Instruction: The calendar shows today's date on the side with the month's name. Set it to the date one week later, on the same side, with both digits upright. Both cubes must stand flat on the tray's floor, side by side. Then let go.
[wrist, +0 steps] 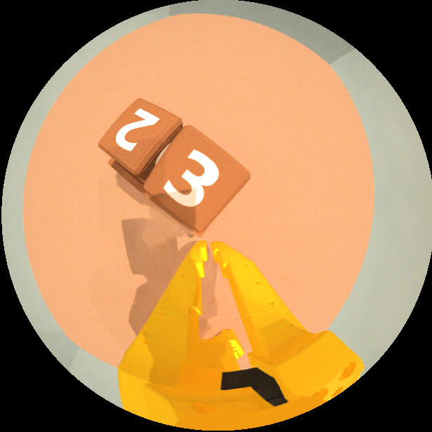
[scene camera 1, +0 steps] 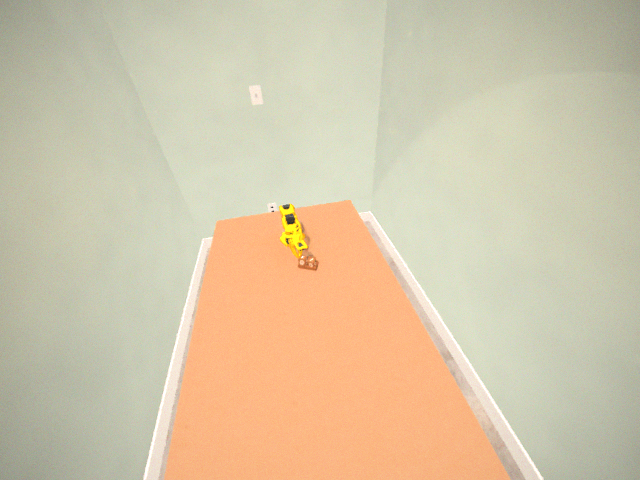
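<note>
In the wrist view, a brown cube (wrist: 151,131) with a white 2 on its top face is at the upper left. Beside it, a second brown cube (wrist: 225,172) shows a white 3 on top and looks larger. A narrow dark gap separates them, with part of a white mark inside. The brown tray (wrist: 129,173) shows as a thin edge along their lower left side. The calendar (scene camera 1: 308,263) is small in the scene view; its digits are too small to read. My yellow gripper (wrist: 208,244) (scene camera 1: 299,255) is shut and empty, its tips just short of the 3 cube.
The calendar stands on the long orange table top (scene camera 1: 305,351), near its far end and in front of the yellow arm (scene camera 1: 291,224). The gripper's shadow falls left of the jaws in the wrist view. White-edged strips (scene camera 1: 178,351) run outside the table's long sides.
</note>
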